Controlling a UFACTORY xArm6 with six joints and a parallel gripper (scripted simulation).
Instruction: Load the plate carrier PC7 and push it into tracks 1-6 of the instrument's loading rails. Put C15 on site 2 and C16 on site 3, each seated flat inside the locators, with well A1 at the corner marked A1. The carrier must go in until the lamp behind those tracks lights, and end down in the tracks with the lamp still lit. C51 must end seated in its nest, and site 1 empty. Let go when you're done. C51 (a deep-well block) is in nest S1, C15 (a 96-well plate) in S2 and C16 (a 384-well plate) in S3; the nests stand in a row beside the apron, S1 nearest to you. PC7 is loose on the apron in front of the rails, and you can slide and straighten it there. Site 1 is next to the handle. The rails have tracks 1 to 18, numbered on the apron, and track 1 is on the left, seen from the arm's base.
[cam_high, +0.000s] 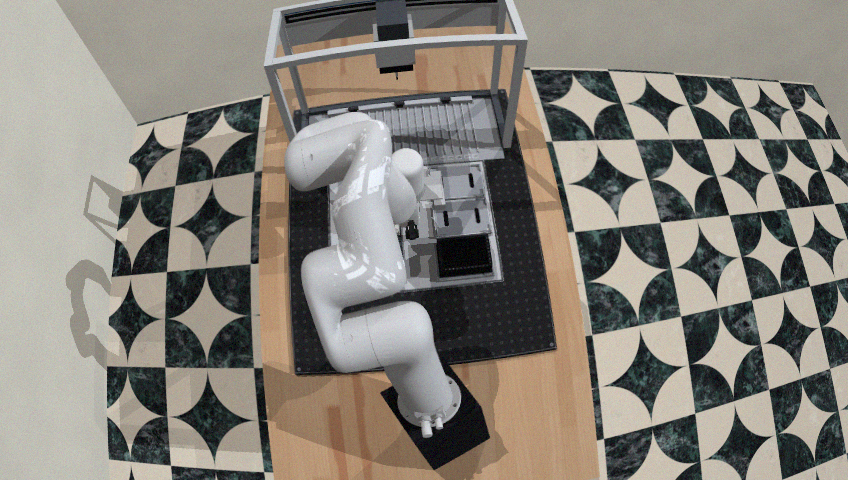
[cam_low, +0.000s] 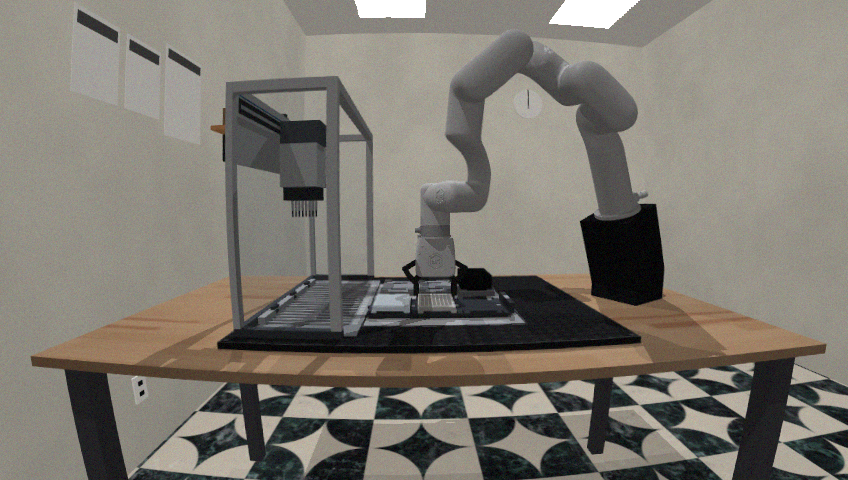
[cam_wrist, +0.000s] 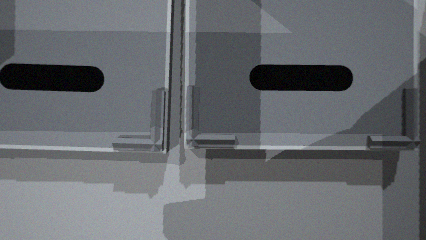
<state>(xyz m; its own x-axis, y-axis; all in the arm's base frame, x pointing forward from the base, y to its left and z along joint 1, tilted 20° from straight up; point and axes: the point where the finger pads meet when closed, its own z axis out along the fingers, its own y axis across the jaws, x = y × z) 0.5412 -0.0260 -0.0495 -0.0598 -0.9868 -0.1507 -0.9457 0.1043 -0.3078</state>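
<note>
The grey apron lies 1 cm below my hand and 1 cm behind it. Also, from my hand: plate carrier PC7 (9 cm to the left); then nest S2 (13 cm to the right, 1 cm below, 1 cm behind); then 96-well plate C15 (9 cm to the left, 1 cm ahead).
</note>
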